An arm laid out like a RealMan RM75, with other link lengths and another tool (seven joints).
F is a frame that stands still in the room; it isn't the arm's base.
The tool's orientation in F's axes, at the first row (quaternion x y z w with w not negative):
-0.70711, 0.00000, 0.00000, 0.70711
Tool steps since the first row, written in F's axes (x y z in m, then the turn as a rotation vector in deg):
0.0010, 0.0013, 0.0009, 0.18, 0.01, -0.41
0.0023, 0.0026, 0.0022, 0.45, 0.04, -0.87
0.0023, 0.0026, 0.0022, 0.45, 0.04, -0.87
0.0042, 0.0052, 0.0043, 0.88, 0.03, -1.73
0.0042, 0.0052, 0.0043, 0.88, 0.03, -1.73
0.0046, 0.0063, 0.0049, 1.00, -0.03, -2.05
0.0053, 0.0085, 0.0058, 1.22, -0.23, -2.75
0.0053, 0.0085, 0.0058, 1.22, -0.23, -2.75
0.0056, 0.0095, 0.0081, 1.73, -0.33, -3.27
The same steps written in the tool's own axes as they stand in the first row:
0.0010, -0.0009, 0.0013, 0.18, 0.41, 0.01
0.0023, -0.0022, 0.0026, 0.45, 0.87, 0.04
0.0023, -0.0022, 0.0026, 0.45, 0.87, 0.04
0.0042, -0.0043, 0.0052, 0.88, 1.73, 0.03
0.0042, -0.0043, 0.0052, 0.88, 1.73, 0.03
0.0046, -0.0049, 0.0063, 1.00, 2.05, -0.03
0.0053, -0.0058, 0.0085, 1.22, 2.75, -0.23
0.0053, -0.0058, 0.0085, 1.22, 2.75, -0.23
0.0056, -0.0081, 0.0095, 1.73, 3.27, -0.33

